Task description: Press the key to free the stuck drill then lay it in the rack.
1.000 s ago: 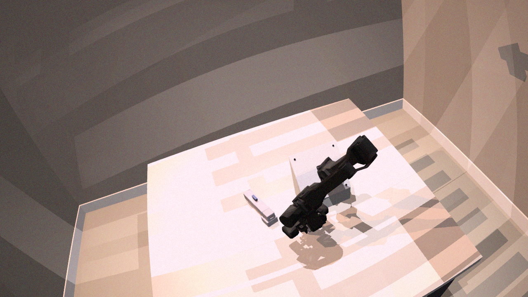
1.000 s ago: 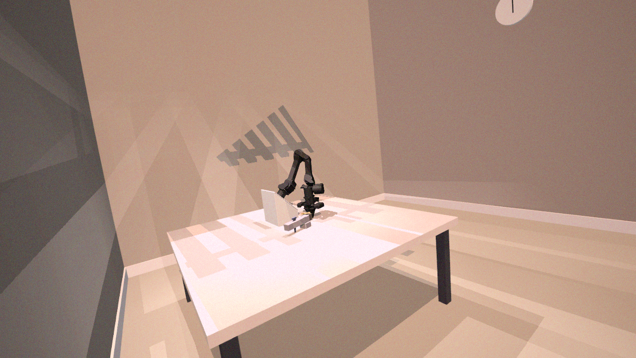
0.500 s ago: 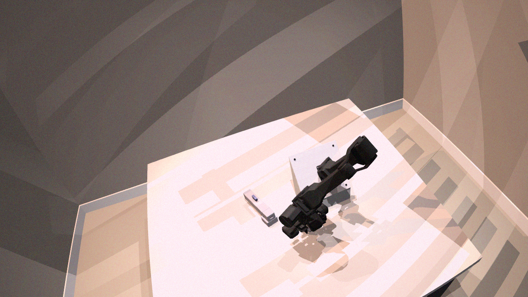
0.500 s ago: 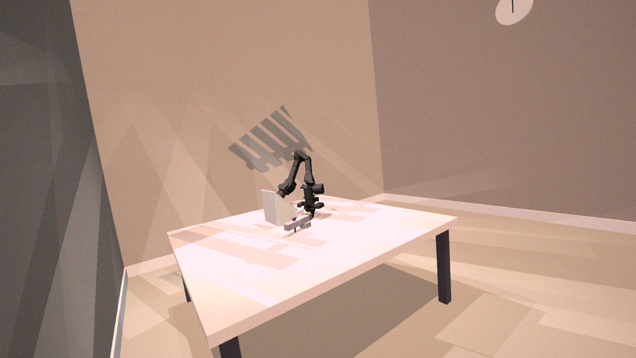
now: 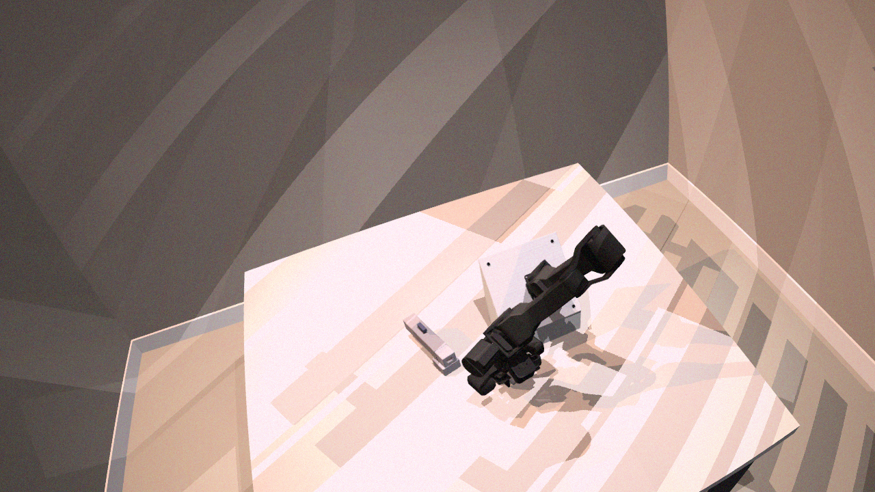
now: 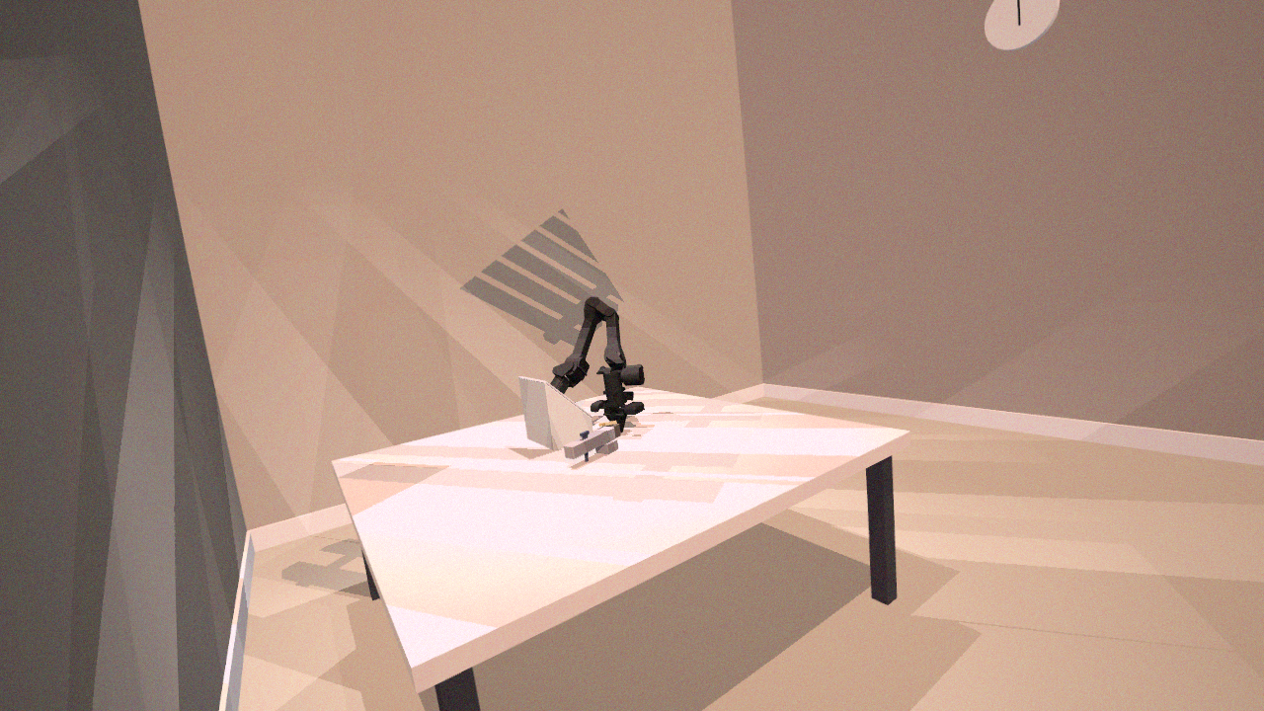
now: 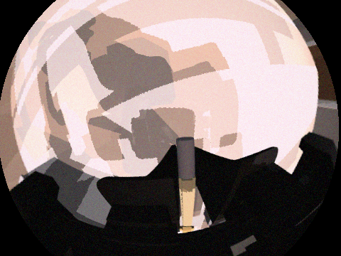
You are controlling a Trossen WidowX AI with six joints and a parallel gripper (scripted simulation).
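The drill is 10 mm ahead of my gripper tip, 40 mm to the right of it and 40 mm above it. The rest, counted from my gripper tip: blue key: 140 mm ahead, 220 mm to the right, 50 mm above; grey sleeve fixture: 140 mm ahead, 190 mm to the right, 40 mm above.
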